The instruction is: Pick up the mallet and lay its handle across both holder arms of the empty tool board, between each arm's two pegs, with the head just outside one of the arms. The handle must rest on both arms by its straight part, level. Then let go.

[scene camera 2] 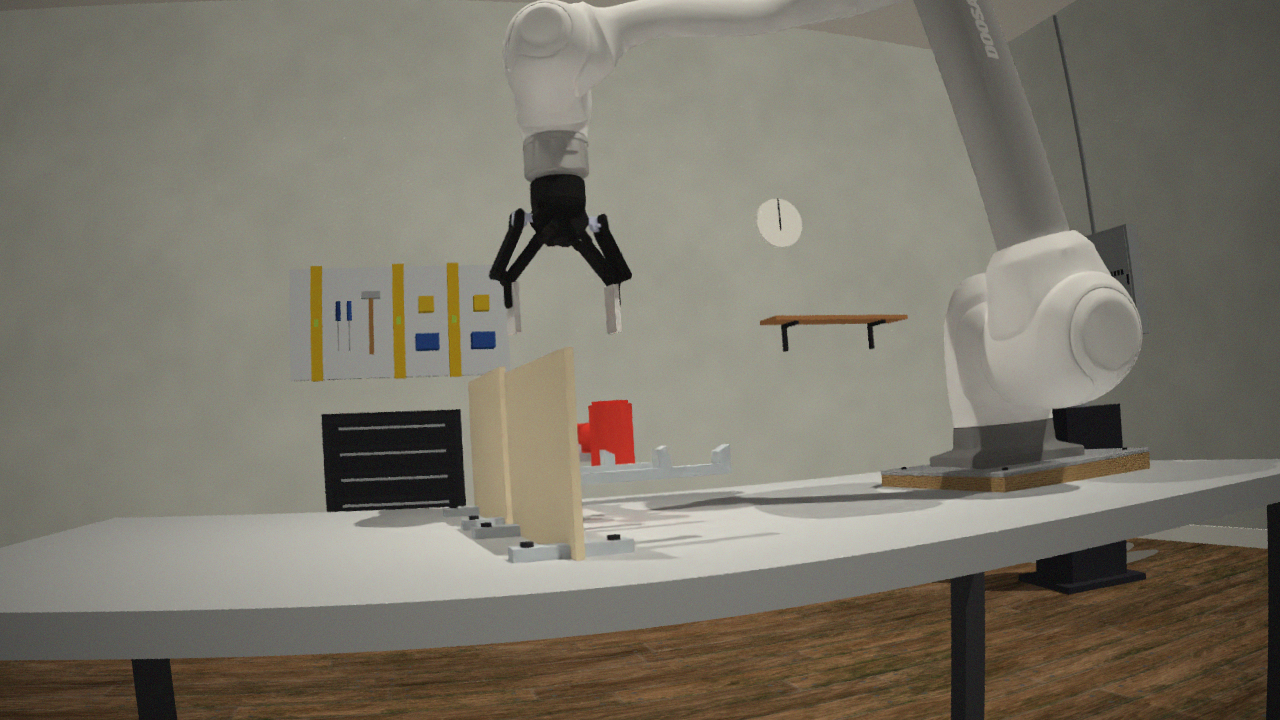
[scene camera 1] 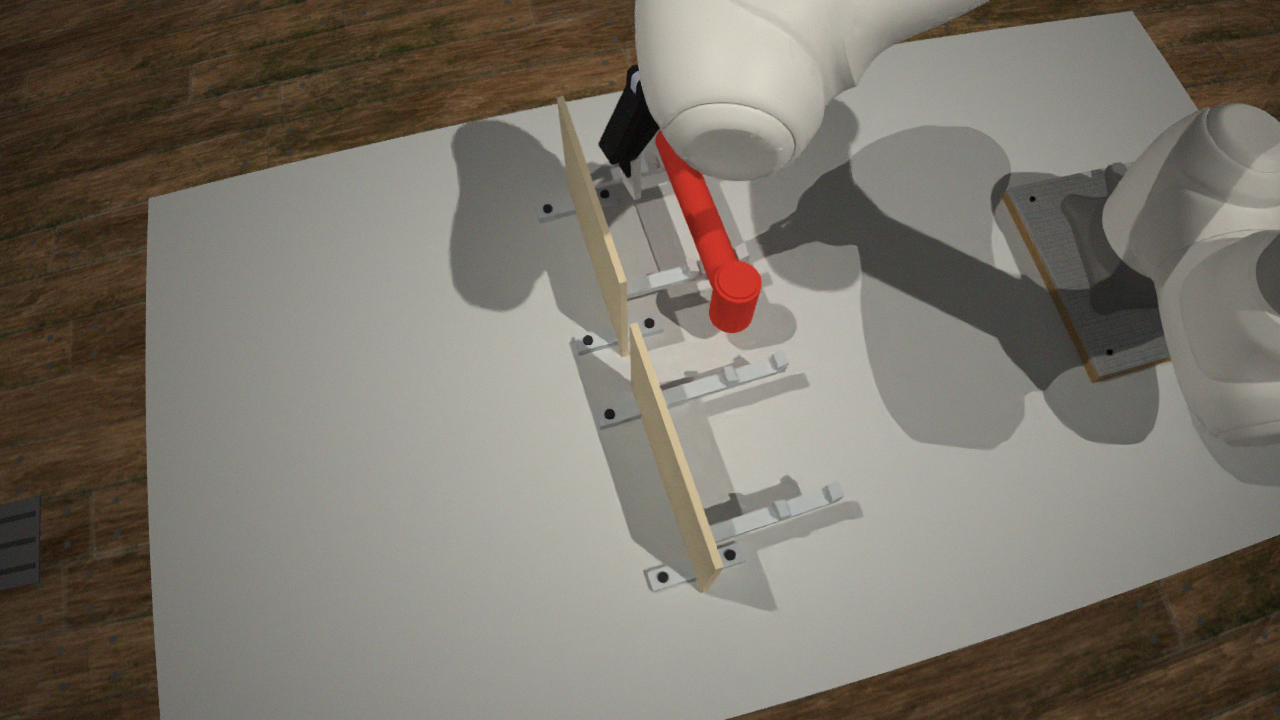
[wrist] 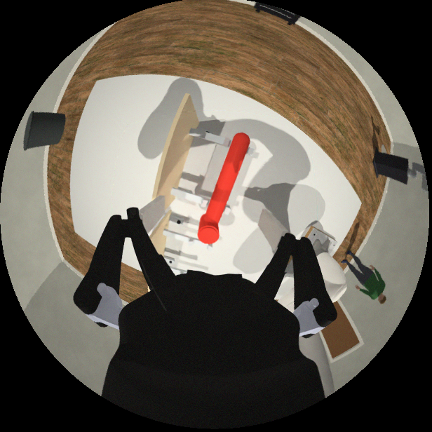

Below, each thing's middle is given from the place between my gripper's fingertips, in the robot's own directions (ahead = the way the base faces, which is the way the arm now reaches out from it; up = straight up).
Labels:
The red mallet [scene camera 1: 736, 285] lies 140 mm below my hand, 20 mm to the right of it and 20 mm behind it.

